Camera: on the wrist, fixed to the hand. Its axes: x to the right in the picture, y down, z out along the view.
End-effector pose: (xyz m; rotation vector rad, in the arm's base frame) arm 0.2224 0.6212 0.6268 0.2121 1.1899 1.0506
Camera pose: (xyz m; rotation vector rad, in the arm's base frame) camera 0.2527 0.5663 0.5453 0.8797 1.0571 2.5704
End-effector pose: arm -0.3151 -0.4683 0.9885 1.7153 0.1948 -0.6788
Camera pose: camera -0.3430 -0.4178 0.9034 1.2596 -0.7522 0.6877
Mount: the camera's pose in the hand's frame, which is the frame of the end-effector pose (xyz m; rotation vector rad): 0.0113 -0.0981 -0.0288 -0.2209 0.2942 1.5131
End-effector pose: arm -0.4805 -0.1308 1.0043 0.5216 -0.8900 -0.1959
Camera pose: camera -0.4461 -0.2091 0.9472 -0.4058 -0.7578 1.1200
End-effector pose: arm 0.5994 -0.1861 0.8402 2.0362 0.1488 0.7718
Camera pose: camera 0.6104 -0.1052 0.7777 1.5269 -1.3832 1.8393
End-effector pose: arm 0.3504 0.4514 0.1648 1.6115 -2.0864 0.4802
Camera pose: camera 0.4470 0.4327 0.1947 -0.4086 -2.5848 0.7887
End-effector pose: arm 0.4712 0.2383 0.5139 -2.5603 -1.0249 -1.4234
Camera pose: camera 0.3987 0.3113 0.5126 -2.0122 1.0041 -1.2171
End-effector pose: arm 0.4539 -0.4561 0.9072 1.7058 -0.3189 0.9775
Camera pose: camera 0.5110 -0.3910 0.8517 0.8719 -1.5552 2.0912
